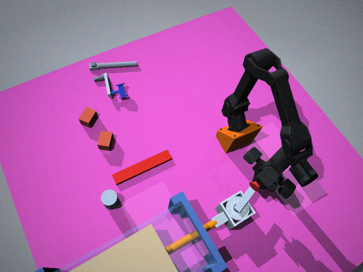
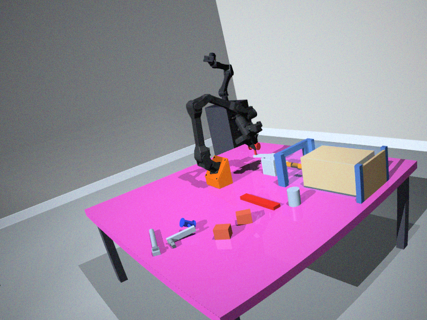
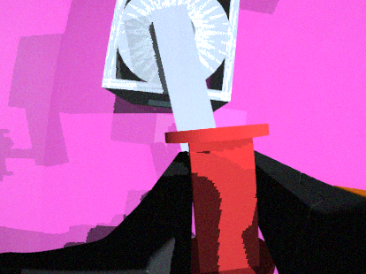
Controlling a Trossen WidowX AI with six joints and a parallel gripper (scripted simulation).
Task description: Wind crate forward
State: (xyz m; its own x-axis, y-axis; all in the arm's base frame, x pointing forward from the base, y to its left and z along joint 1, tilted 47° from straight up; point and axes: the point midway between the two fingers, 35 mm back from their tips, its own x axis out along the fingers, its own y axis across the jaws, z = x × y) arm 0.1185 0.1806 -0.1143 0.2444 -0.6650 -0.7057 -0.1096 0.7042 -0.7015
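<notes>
My gripper tip is now 1 cm past the red knob. The rest, counted from my gripper tip: winch handle: 2 cm ahead, 1 cm to the left, 3 cm below; then blue steel frame: 24 cm ahead, 1 cm to the left, 3 cm below; then grey winch: 7 cm ahead, 1 cm to the left, 10 cm below.
</notes>
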